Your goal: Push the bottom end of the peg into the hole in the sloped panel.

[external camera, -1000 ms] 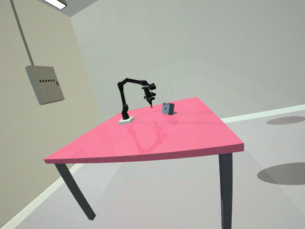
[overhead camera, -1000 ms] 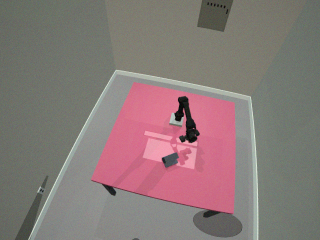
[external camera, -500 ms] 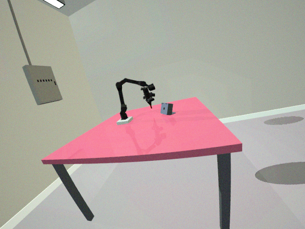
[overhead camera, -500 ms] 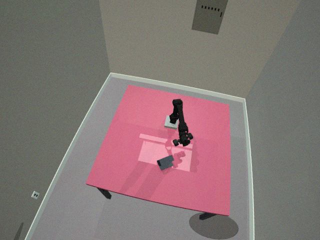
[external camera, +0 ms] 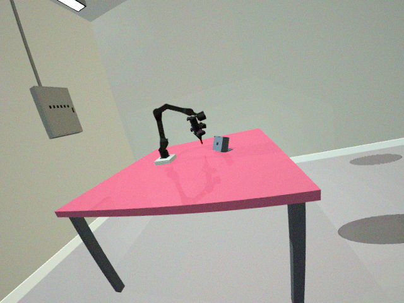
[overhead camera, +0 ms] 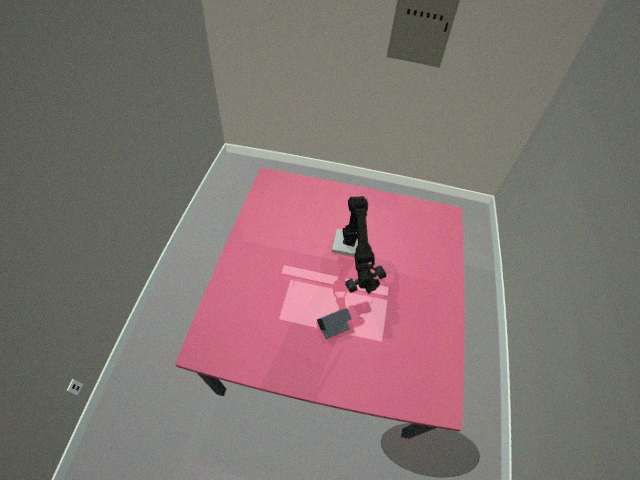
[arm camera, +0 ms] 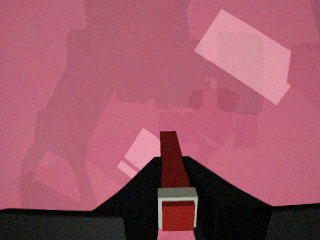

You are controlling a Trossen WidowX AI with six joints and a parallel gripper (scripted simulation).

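Now: the sloped panel 19 cm ahead of my gripper tip, 11 cm to the right of it and 4 cm below it. From my gripper tip the other things lie so: peg 2 cm above, 1 cm to the right.
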